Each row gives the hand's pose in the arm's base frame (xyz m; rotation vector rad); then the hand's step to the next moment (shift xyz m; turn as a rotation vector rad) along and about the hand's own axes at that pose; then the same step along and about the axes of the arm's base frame.
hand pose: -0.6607 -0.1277 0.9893 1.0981 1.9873 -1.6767
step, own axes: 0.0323 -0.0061 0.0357 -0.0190 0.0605 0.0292
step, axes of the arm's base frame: -0.0337 -0.0223 -0.0268 0.0493 -0.0330 -0.0368
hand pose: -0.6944 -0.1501 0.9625 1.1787 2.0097 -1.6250
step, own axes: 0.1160 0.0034 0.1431 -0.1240 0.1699 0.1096
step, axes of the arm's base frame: -0.1056 -0.0839 -0.1255 0.1751 -0.1463 -0.0645
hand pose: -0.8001 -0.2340 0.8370 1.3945 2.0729 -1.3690
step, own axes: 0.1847 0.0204 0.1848 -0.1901 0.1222 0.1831
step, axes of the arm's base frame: -0.1194 -0.0478 -0.2283 0.1491 -0.2477 -0.0315
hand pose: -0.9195 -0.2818 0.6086 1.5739 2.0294 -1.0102
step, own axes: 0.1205 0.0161 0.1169 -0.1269 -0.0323 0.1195
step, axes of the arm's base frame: -0.0361 -0.0027 -0.1647 -0.0077 -0.1764 0.0157
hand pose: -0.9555 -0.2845 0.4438 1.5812 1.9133 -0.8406
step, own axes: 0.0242 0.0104 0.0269 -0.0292 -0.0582 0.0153
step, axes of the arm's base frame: 0.0057 -0.0025 -0.0371 -0.0517 -0.0381 0.0188
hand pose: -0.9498 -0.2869 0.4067 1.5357 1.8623 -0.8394
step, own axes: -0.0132 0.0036 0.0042 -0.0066 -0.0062 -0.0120
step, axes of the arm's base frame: 0.0060 -0.0109 0.0070 -0.0055 0.0043 0.0133
